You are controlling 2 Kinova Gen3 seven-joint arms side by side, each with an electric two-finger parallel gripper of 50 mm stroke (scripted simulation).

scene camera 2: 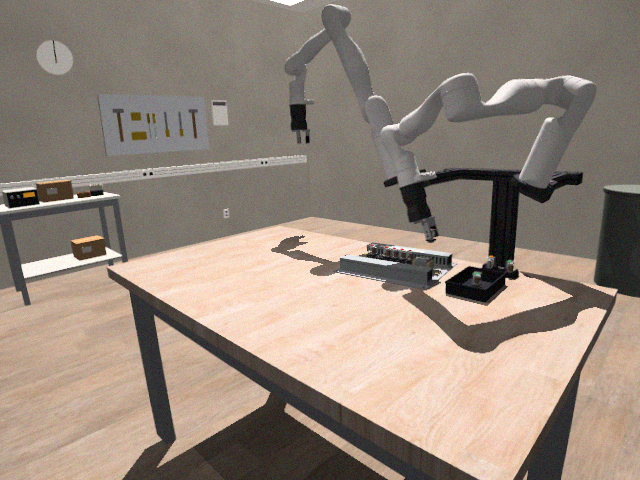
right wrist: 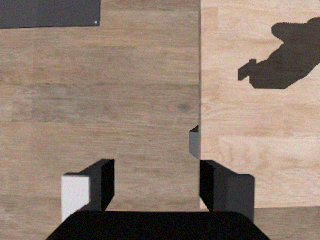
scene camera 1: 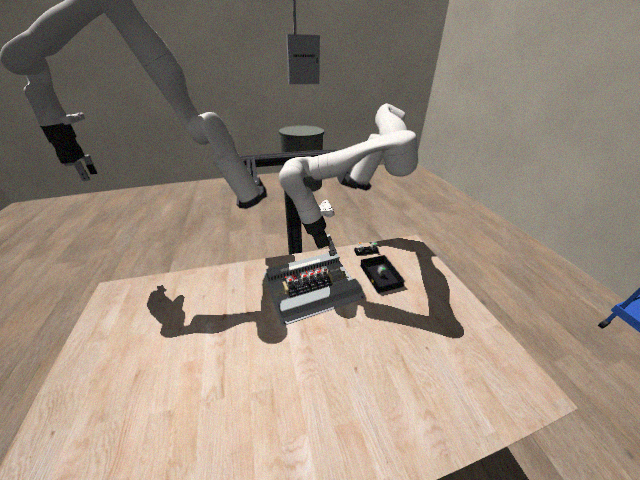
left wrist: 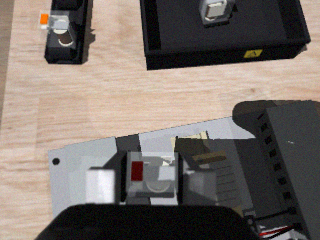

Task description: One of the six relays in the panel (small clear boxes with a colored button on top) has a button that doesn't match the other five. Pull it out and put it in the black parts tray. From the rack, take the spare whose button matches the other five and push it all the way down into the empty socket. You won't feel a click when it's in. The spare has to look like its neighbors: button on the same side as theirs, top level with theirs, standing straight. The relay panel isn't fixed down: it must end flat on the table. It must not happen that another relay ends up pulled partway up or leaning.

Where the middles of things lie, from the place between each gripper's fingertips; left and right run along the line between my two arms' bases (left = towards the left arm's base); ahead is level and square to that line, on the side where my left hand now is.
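Scene:
The black parts tray (scene camera 2: 452, 286) is 100 mm ahead of my left hand, 180 mm to the left of it and 100 mm below it. As for the relay panel (scene camera 1: 313, 298), my left gripper (scene camera 2: 432, 237) is 100 mm above it, 100 mm to the left of it and 50 mm short of it.
Measured from my right hand, the black parts tray is 960 mm to the left, 400 mm ahead and 410 mm below. I also see my right gripper (scene camera 1: 90, 177), and with respect to the relay panel it is 350 mm short of the panel, 690 mm to the right of it and 400 mm above it.

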